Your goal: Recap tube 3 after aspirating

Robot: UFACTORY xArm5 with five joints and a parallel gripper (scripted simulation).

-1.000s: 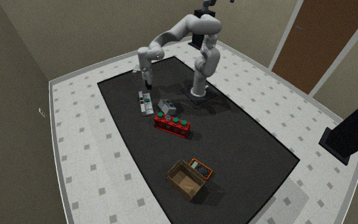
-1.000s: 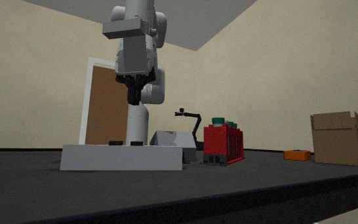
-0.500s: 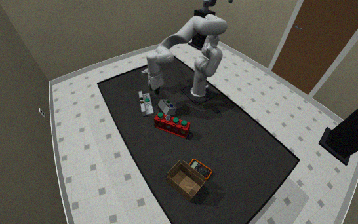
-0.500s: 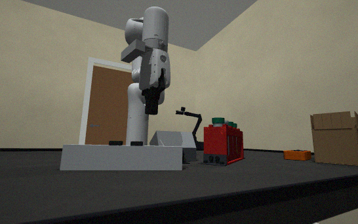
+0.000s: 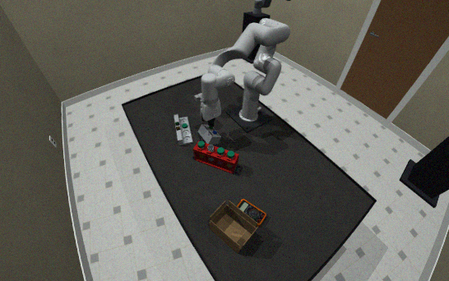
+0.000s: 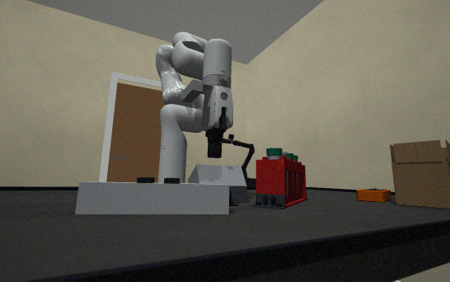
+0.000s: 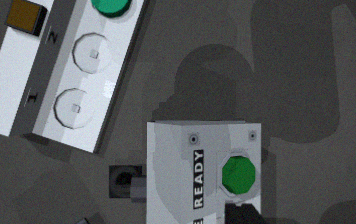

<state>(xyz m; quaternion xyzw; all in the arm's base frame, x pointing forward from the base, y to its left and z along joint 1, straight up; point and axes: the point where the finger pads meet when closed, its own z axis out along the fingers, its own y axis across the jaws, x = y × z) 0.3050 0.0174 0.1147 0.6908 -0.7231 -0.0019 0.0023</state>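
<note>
My hand is 10 mm past the blue CYCLE key, 20 mm to the right of it and 60 mm above it. Round my hand: grey key housing 10 mm ahead, 70 mm below; then green READY key 10 mm behind, 20 mm to the right, 60 mm below; then orange meter 120 mm ahead, 470 mm to the left, 110 mm below.
</note>
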